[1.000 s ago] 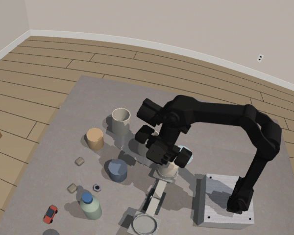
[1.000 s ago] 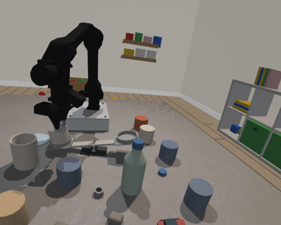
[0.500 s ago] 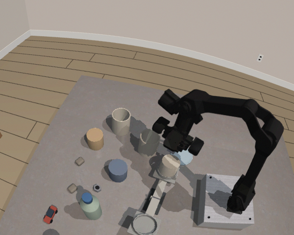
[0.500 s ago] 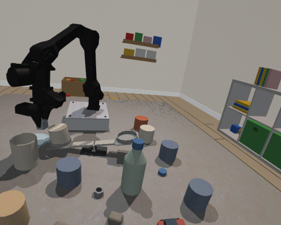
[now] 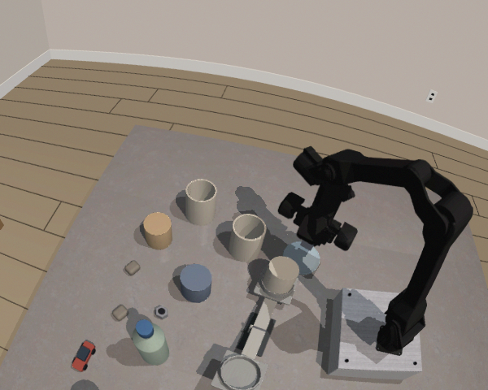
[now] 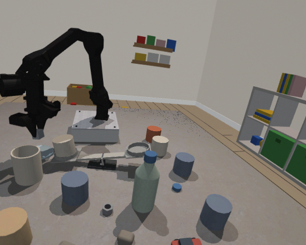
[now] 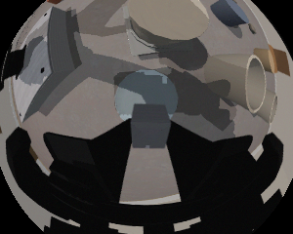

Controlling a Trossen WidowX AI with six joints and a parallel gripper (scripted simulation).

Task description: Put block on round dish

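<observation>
My gripper tip is now 7 cm above the light blue round dish. Round my gripper tip: balance: 4 cm ahead, 25 cm to the left, 4 cm below; then tan cylinder: 37 cm ahead, 9 cm to the left, 4 cm below; then balance beam: 4 cm ahead, 25 cm to the left, 5 cm below.
</observation>
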